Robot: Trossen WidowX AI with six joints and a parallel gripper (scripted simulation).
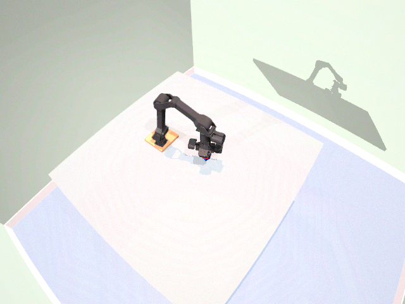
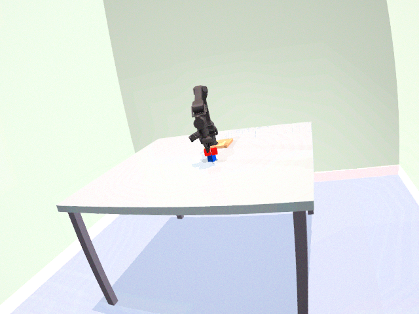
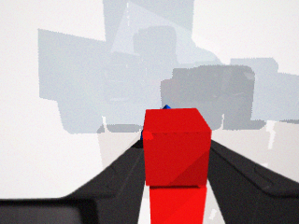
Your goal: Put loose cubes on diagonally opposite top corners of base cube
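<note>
My gripper tip is now 4 cm above the blue cube and 2 cm to the right of it.
</note>
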